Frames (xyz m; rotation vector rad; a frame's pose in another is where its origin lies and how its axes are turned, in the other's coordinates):
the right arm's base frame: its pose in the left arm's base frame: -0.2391 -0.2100 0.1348 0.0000 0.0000 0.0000
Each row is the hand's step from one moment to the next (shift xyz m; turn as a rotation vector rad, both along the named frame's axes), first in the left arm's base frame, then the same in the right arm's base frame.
Working: the left arm's base frame: its pose in the right arm's base frame: 0.2391 0.2100 -0.1348 0.0000 0.0000 0.0000

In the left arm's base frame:
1: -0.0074 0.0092 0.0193 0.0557 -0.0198 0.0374
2: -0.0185 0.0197 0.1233 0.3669 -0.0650 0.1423
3: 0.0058 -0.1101 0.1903 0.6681 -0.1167 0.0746
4: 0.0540 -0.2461 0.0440 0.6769 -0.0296 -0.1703
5: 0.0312 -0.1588 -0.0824 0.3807 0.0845 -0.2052
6: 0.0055 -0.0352 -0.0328 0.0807 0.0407 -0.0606
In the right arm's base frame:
1: -0.0074 0.0092 0.0193 0.0557 -0.0198 0.0374
2: -0.0185 0.0197 0.1233 0.3669 -0.0650 0.1423
3: 0.0058 -0.1101 0.1903 0.6681 -0.1167 0.0746
4: 0.0540 -0.2461 0.0440 0.6769 -0.0296 -0.1703
5: 0.0312 -0.1588 -0.0824 0.3807 0.0845 -0.2052
6: 0.0055 -0.0352 -0.0328 0.0807 0.0407 -0.0606

